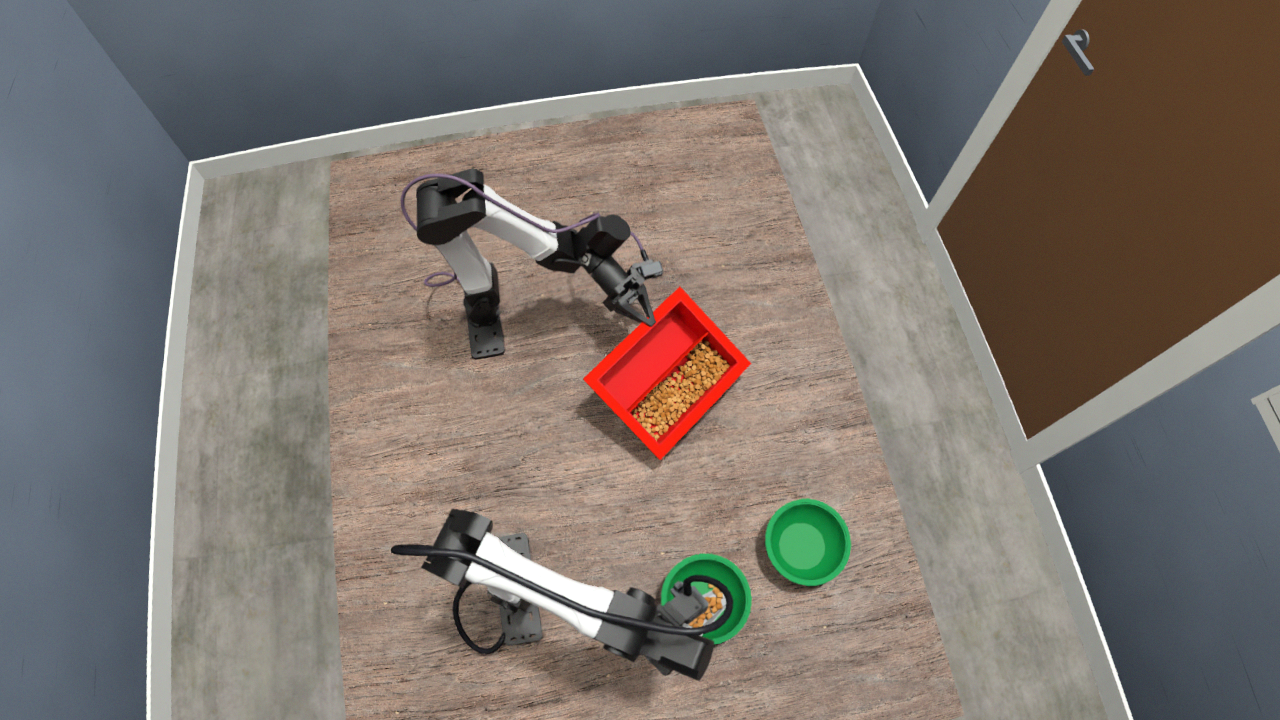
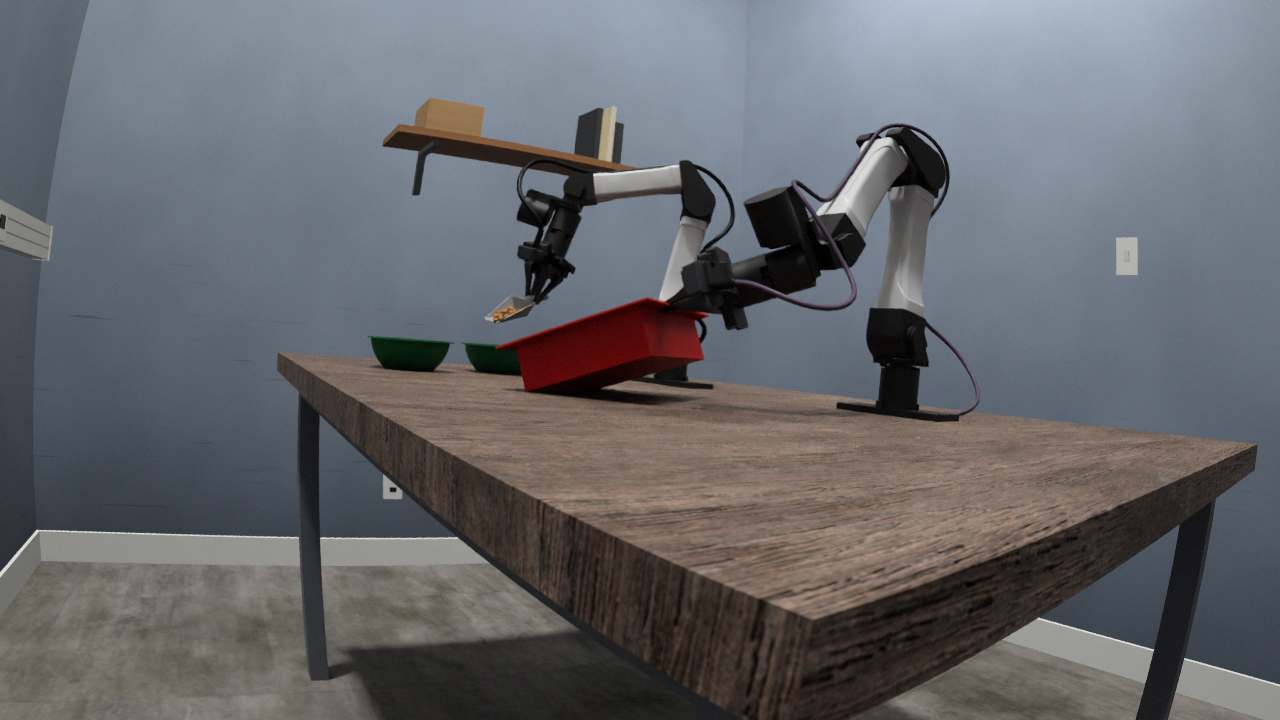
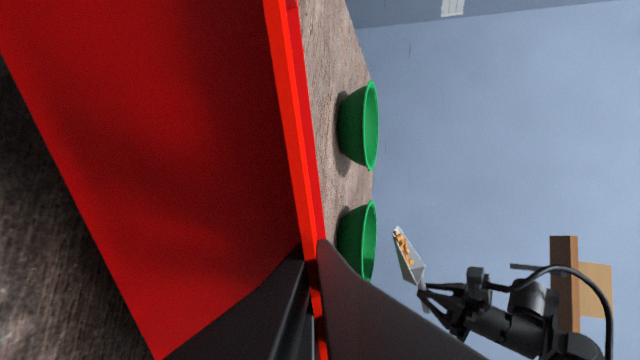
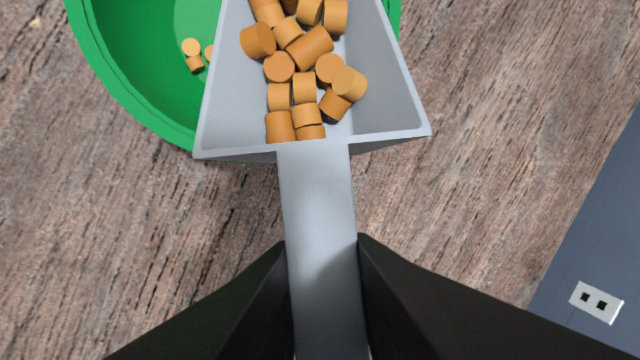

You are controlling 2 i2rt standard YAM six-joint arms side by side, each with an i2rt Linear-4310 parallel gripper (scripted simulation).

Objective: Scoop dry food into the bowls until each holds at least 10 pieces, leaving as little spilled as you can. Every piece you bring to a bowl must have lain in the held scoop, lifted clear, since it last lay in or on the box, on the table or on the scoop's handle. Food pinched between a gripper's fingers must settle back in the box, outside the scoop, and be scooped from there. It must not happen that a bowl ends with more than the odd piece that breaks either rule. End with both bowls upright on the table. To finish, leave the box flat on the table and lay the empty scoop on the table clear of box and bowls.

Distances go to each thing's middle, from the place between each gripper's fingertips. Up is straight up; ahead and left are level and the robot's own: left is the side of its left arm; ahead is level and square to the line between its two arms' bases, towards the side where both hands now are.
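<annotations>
Now the grey scoop (image 4: 319, 223) is 4 cm ahead of my right hand, 2 cm to the left of it and 2 cm below it. The red box (image 2: 634, 340) is 49 cm to the left of my right hand, 10 cm ahead of it and 8 cm below it. By its middle, the grey scoop is nearer to my right hand than to my left hand.
The red box is 2 cm ahead of my left hand (image 1: 653, 325), 9 cm to the right of it and 5 cm below it. The grey scoop is 4 cm behind my left hand, 56 cm to the right of it and 1 cm above it. Going by their middles, of the things named here the red box is the nearest to my left hand.
</annotations>
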